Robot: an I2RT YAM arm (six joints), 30 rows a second.
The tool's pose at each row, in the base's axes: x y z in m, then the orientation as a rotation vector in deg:
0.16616, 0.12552, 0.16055, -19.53, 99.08, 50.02
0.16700, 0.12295, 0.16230, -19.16, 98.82, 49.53
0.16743, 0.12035, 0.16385, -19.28, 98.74, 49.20
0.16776, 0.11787, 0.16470, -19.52, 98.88, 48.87
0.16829, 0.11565, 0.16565, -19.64, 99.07, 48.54
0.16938, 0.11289, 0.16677, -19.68, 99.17, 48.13
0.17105, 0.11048, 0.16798, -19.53, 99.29, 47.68
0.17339, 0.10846, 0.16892, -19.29, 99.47, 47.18
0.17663, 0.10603, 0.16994, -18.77, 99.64, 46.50
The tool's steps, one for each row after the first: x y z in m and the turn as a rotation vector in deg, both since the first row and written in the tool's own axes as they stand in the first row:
-0.00240, -0.00162, -0.00141, 0.44, -0.42, -0.15
-0.00449, -0.00307, -0.00310, 0.58, -0.47, -0.44
-0.00588, -0.00466, -0.00470, 0.72, -0.28, -0.72
-0.00737, -0.00614, -0.00599, 0.92, -0.09, -0.92
-0.00932, -0.00829, -0.00728, 1.20, -0.01, -1.14
-0.01148, -0.01051, -0.00793, 1.60, 0.00, -1.27
-0.01355, -0.01299, -0.00780, 2.08, 0.02, -1.36
-0.01609, -0.01628, -0.00734, 2.83, -0.08, -1.39

